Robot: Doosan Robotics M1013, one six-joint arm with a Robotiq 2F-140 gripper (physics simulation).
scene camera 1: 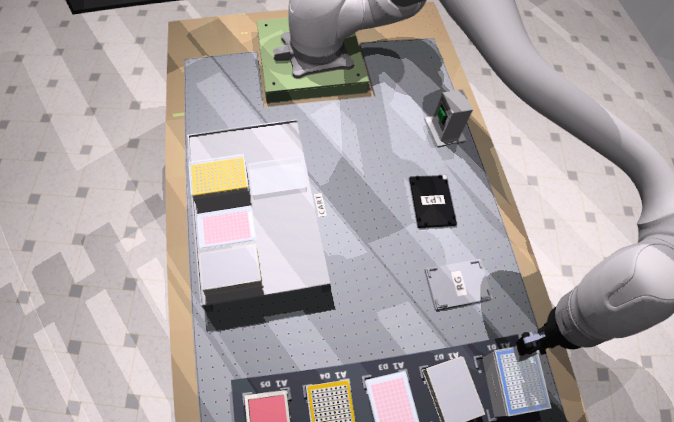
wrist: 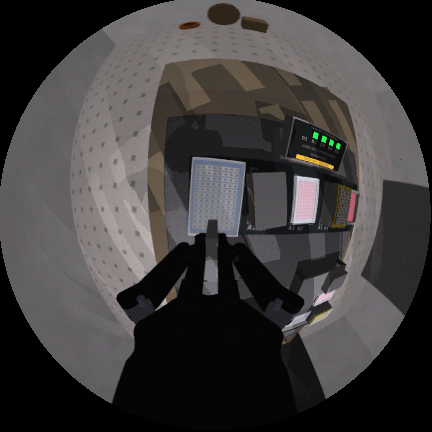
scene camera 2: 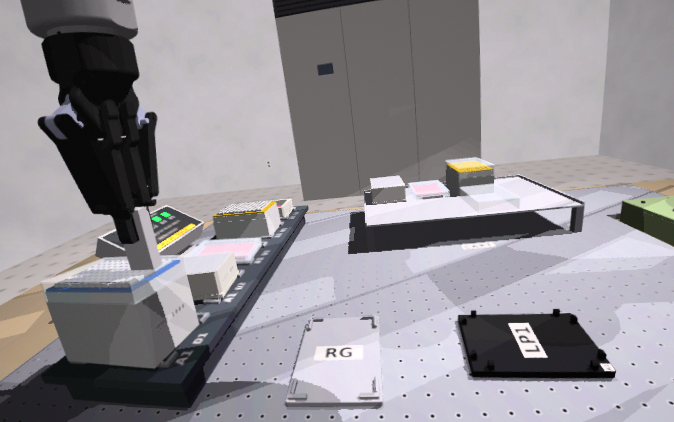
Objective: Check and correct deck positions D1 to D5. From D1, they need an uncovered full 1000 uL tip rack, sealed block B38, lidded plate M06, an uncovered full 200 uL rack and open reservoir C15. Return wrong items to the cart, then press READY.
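Pixels of known places: gripper, fingertip midpoint: (scene camera 1: 518, 354) (wrist: 212, 227) (scene camera 2: 146, 267); arm's base, origin of the base link: (scene camera 1: 316, 51).
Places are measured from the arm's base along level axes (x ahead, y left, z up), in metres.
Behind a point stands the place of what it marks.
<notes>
A blue-rimmed tip rack (scene camera 1: 522, 382) {z 0.114, x 1.024, y 0.141 m} (scene camera 2: 117, 330) (wrist: 215, 195) {z 0.115, x 1.023, y 0.145 m} stands at D1; a clear band around its top looks like a cover. My gripper (scene camera 1: 524, 352) {z 0.115, x 0.970, y 0.155 m} (scene camera 2: 146, 265) {z 0.115, x 0.970, y 0.155 m} (wrist: 212, 227) {z 0.115, x 0.970, y 0.155 m} is shut and empty, its grey tips at the rack's top edge; contact is unclear. D2 holds a grey-topped block (scene camera 1: 457, 390) {z 0.056, x 0.998, y 0.029 m} (scene camera 2: 212, 277) {z 0.049, x 0.943, y 0.065 m} (wrist: 270, 200) {z 0.056, x 0.999, y 0.026 m}, D3 a pink plate (scene camera 1: 392, 400) {z 0.030, x 0.977, y -0.100 m} (scene camera 2: 227, 249) {z 0.030, x 0.977, y -0.088 m} (wrist: 305, 200) {z 0.030, x 0.989, y -0.094 m}, D4 a yellow-rimmed rack (scene camera 1: 331, 402) {z 0.075, x 0.948, y -0.223 m} (scene camera 2: 245, 225) {z 0.044, x 0.964, y -0.183 m} (wrist: 343, 205) {z 0.076, x 0.976, y -0.224 m}, D5 a red-filled reservoir (scene camera 1: 267, 410) {z 0.026, x 0.928, y -0.348 m} (wrist: 352, 207) {z 0.026, x 0.952, y -0.372 m}. The panel (wrist: 317, 142) {z 0.083, x 1.135, y -0.106 m} shows several green lights and a yellow bar.
The cart (scene camera 1: 295, 240) {z 0.022, x 0.583, y -0.203 m} (scene camera 2: 540, 192) {z 0.021, x 0.277, y -0.234 m} holds a yellow rack (scene camera 1: 219, 176) (scene camera 2: 470, 180) under a clear cover, a pink plate (scene camera 1: 227, 227) {z 0.038, x 0.521, y -0.347 m}, a grey block (scene camera 1: 230, 267) {z 0.064, x 0.627, y -0.356 m} and a clear, shallow box-like piece (scene camera 1: 278, 176) {z 0.046, x 0.423, y -0.206 m}. RG (scene camera 1: 445, 295) {z -0.030, x 0.786, y 0.108 m}, LP1 (scene camera 1: 432, 215) {z -0.029, x 0.582, y 0.151 m} and a small upright device (scene camera 1: 455, 117) {z 0.069, x 0.369, y 0.276 m} stand opposite.
</notes>
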